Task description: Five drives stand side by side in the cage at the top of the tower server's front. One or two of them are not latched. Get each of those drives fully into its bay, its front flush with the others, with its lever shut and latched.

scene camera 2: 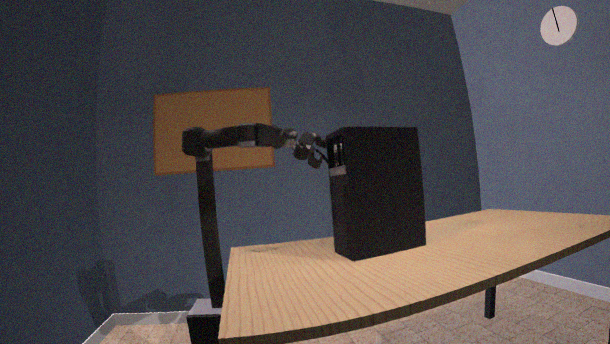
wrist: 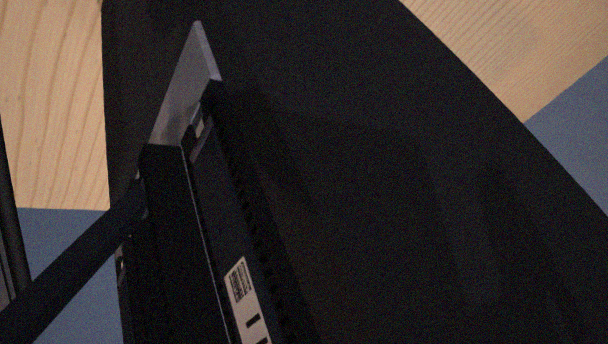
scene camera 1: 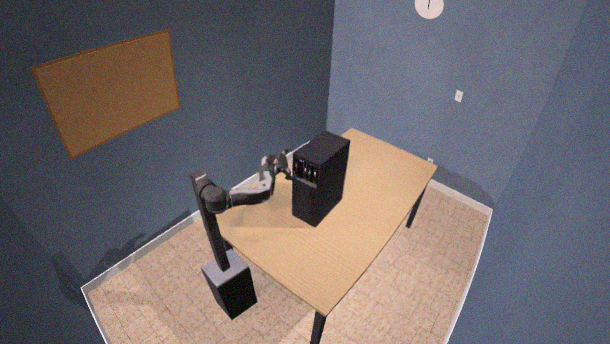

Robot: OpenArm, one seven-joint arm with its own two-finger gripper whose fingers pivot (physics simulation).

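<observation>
The black tower server (scene camera 1: 330,185) (scene camera 2: 382,195) (wrist: 400,200) stands upright on the table. Its drive cage (scene camera 1: 305,170) is at the top of the front. In the wrist view one drive (wrist: 212,195) with a white label shows right of a thin divider. One dark lever (wrist: 75,255) (scene camera 2: 322,156) stands swung out from the cage, at an angle. A black surface beside its hinge hides most of the other drives, so I cannot tell how deep that lever's drive sits. My gripper (scene camera 1: 290,165) (scene camera 2: 323,151) is open, close in front of the cage, with the lever near its fingers. Contact is unclear.
The tower stands on the wooden table (scene camera 1: 350,255) (scene camera 2: 300,295). A pale plate (wrist: 182,90) juts from the cage's edge. The arm's post (scene camera 1: 212,232) (scene camera 2: 209,225) stands at the table's end. Blue walls and a cork board (scene camera 1: 110,92) (scene camera 2: 165,115) are behind.
</observation>
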